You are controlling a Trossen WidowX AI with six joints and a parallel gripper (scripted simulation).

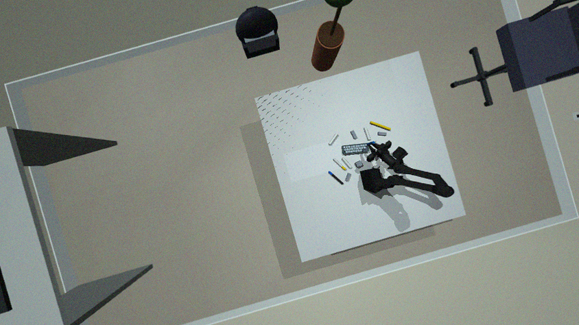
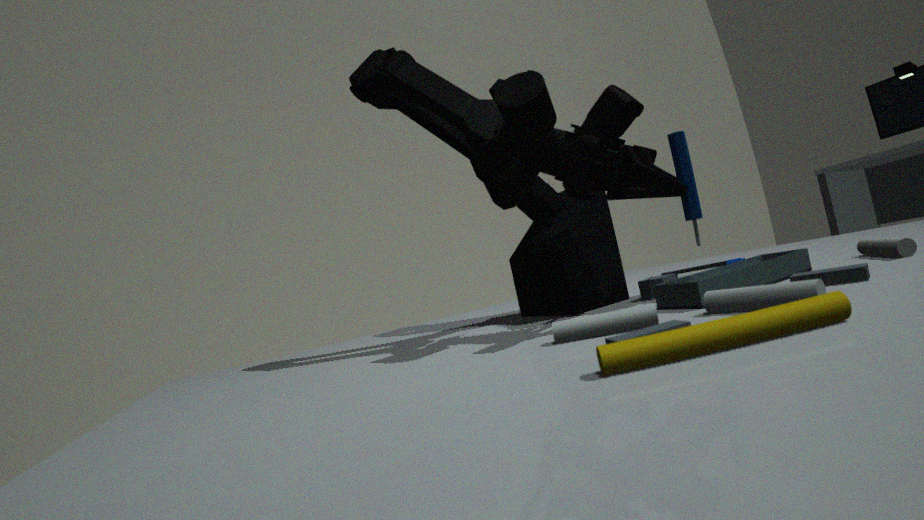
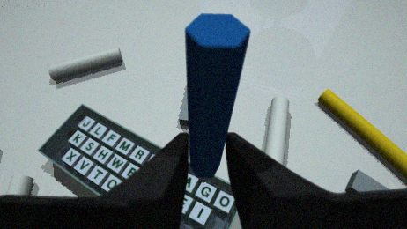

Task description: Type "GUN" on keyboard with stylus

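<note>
My gripper tip is now 110 mm above the grey block, 90 mm short of it and 50 mm to the right of it. Round my gripper tip: blue stylus (20 mm below); then yellow cylinder (150 mm to the right, 120 mm ahead, 110 mm below); then yellow-tipped pen (200 mm to the left, 120 mm behind, 110 mm below).
</note>
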